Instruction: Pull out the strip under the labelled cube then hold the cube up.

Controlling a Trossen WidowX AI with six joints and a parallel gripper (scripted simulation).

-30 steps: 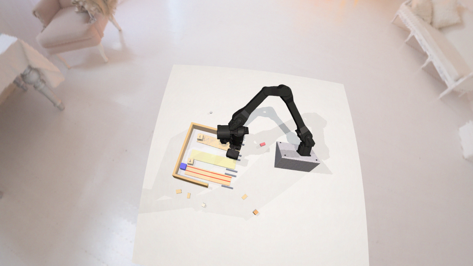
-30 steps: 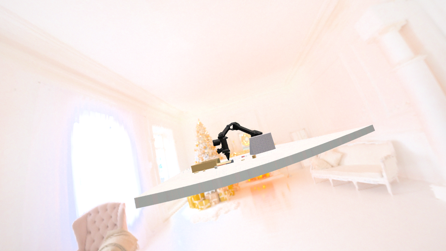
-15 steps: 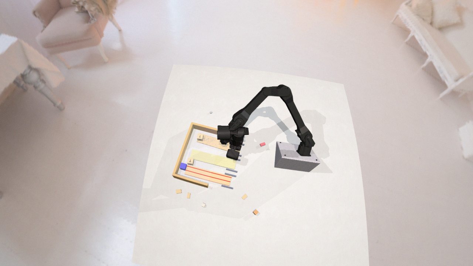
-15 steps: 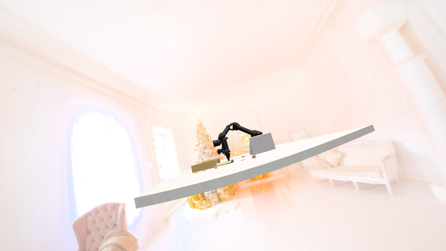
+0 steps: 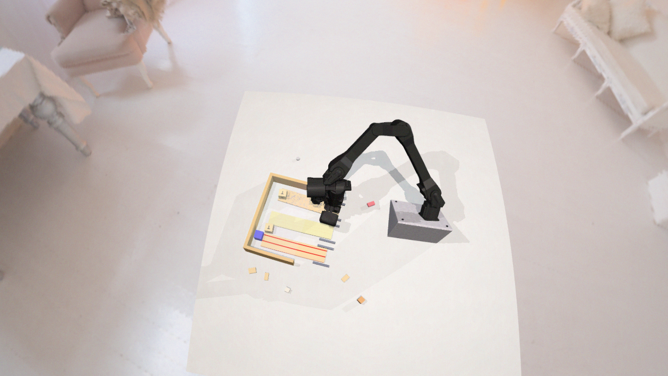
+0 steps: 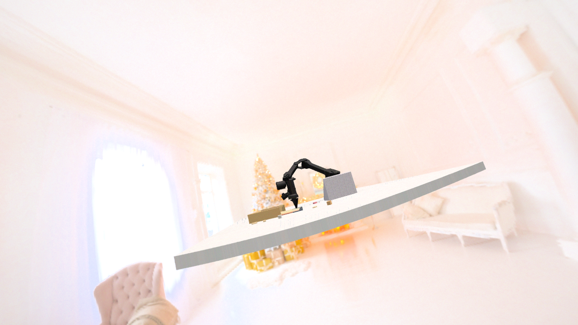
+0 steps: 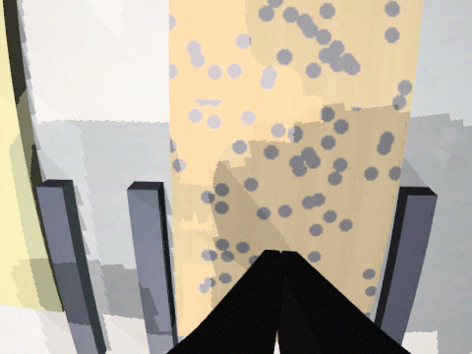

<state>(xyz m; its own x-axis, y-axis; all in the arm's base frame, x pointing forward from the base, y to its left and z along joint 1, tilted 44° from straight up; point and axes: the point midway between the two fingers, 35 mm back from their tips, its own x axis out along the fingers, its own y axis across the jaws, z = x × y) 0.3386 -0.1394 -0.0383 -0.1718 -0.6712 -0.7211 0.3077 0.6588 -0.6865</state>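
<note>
Right now the speckled strip is 90 mm ahead of my gripper tip and 30 mm to the right of it. Also, from my gripper tip: pink cube (150 mm behind, 20 mm to the right).
</note>
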